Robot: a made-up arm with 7 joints.
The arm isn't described. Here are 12 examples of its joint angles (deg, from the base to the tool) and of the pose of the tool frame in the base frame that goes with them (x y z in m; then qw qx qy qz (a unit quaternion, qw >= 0)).
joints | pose
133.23 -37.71 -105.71 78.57 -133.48 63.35 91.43 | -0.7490 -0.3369 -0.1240 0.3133 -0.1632 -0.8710 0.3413
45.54 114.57 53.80 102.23 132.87 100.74 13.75 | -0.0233 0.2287 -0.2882 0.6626 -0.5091 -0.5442 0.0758
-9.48 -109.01 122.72 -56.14 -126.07 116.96 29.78 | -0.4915 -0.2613 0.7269 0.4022 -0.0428 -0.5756 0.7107
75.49 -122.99 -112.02 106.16 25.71 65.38 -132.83 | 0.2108 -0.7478 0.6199 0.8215 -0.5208 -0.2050 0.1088
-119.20 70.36 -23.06 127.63 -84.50 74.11 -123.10 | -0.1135 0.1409 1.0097 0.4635 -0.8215 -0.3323 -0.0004
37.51 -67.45 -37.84 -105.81 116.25 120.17 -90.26 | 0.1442 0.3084 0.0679 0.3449 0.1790 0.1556 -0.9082
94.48 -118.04 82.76 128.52 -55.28 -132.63 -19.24 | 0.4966 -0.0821 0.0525 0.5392 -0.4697 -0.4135 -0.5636
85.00 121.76 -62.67 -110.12 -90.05 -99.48 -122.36 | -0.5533 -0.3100 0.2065 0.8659 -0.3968 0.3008 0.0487
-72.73 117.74 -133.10 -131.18 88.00 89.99 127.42 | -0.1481 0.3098 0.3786 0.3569 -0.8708 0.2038 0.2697
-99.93 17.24 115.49 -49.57 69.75 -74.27 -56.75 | 0.0202 -0.4309 0.4841 0.4520 0.4061 -0.4659 -0.6432
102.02 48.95 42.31 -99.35 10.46 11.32 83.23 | 0.2062 -0.2138 0.3930 0.4188 0.1581 0.7652 -0.4626
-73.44 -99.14 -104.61 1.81 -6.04 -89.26 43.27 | 0.6135 0.7228 0.5832 0.3129 -0.5204 -0.1361 -0.7828
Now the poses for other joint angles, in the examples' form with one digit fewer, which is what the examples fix.
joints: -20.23 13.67 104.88 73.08 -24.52 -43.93 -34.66
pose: -0.750 -0.167 0.328 0.677 -0.537 0.460 0.206
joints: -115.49 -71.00 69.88 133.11 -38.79 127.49 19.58
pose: 0.459 0.388 0.284 0.891 -0.300 -0.274 -0.201
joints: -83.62 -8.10 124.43 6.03 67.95 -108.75 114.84
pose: -0.806 -0.130 0.830 0.046 -0.101 -0.679 0.726
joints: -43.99 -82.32 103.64 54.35 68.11 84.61 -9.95
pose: -0.039 0.275 0.873 0.046 0.440 -0.860 -0.255
